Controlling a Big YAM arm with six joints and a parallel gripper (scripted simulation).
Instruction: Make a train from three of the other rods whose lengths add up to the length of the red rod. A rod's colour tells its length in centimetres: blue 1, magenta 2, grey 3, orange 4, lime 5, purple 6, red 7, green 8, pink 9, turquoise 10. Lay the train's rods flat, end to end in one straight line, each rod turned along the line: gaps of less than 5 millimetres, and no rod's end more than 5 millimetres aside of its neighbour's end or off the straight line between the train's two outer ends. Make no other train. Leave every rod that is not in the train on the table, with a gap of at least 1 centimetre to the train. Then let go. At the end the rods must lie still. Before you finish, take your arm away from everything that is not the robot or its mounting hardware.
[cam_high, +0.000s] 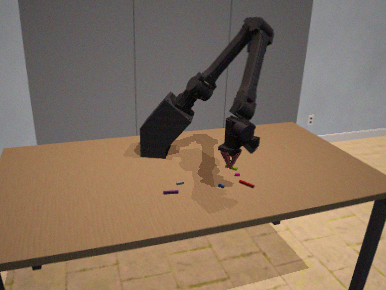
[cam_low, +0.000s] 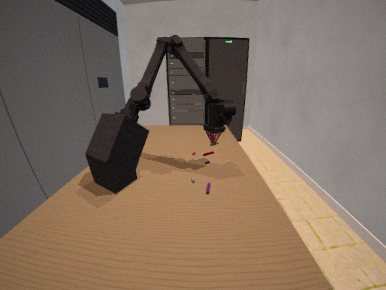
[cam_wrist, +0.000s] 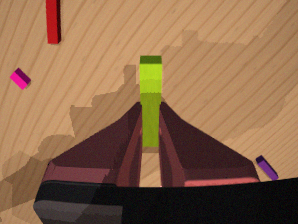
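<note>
The red rod is 20 mm behind my hand, 90 mm to the left of it and 110 mm below it. From my hand the other things lie so: grey rod: 100 mm behind, 170 mm to the right, 110 mm below; magenta rod: 100 mm behind, 90 mm to the left, 110 mm below; lime rod: 10 mm below.
</note>
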